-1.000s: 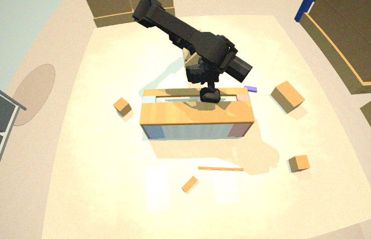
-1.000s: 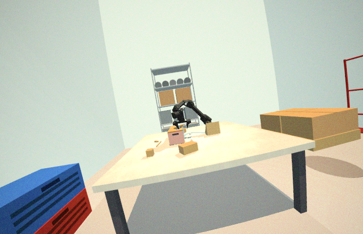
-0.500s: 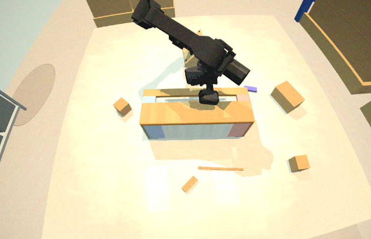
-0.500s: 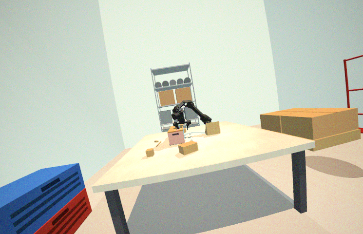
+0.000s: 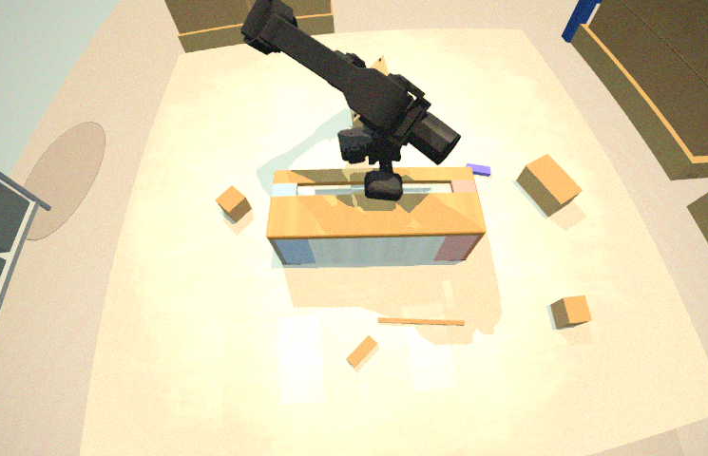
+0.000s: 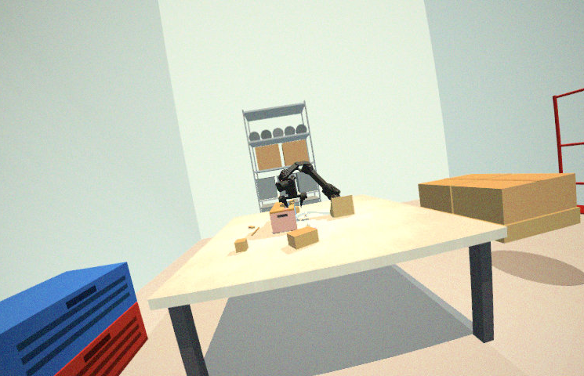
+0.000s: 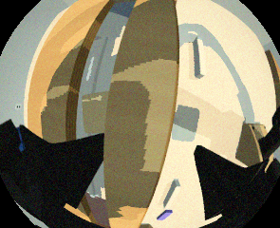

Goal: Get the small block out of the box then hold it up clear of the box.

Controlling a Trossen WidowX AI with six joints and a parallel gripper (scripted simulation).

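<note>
The pale tan block lies 5 cm ahead of my gripper tip and 3 cm to the right of it. Round my gripper tip: box: 3 cm ahead, 2 cm below; then thin stick: 28 cm ahead, 6 cm to the left, 8 cm below; then purple piece: 6 cm behind, 28 cm to the left, 8 cm below.
</note>
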